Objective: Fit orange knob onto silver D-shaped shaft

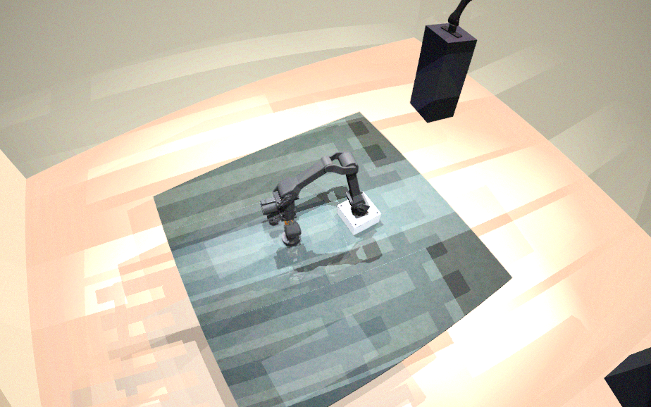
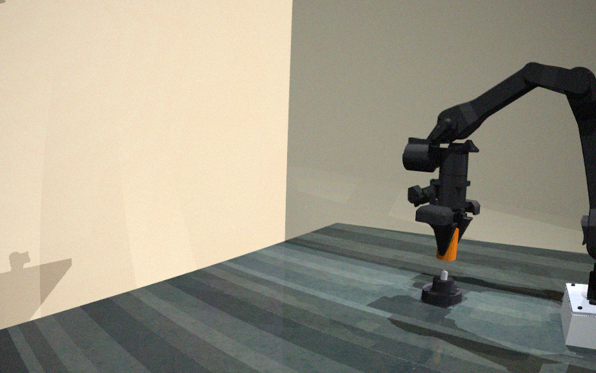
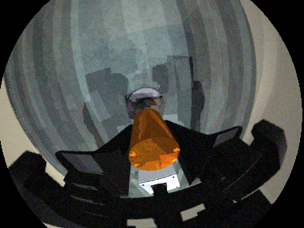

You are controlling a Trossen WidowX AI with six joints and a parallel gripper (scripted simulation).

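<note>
Right now the dark round pedestal is 7 cm below my gripper tip. Round my gripper tip: orange knob (3 cm above).
</note>
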